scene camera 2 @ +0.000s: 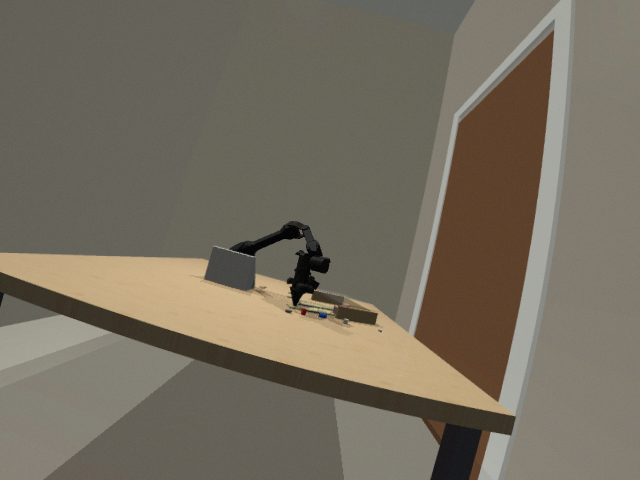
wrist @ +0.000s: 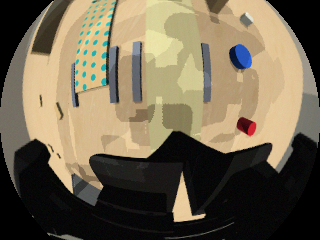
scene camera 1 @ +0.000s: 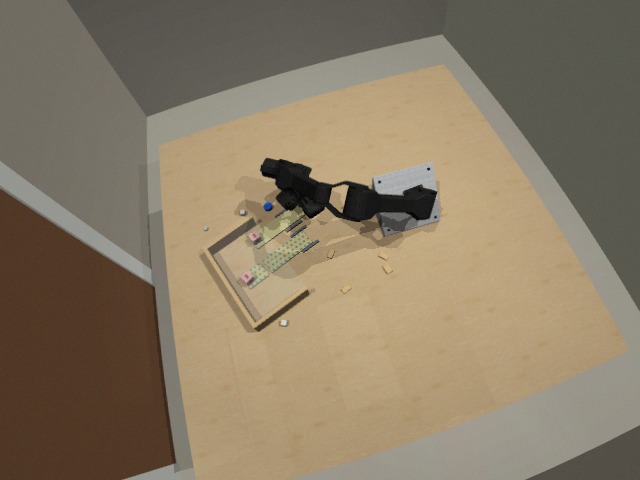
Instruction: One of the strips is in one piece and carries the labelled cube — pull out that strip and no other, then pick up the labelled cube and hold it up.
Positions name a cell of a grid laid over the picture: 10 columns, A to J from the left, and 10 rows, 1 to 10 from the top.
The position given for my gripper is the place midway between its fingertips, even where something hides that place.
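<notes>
I can see my gripper (scene camera 1: E5) here, and when I look through the wrist view, I find the gripper (wrist: F6) there too.
</notes>
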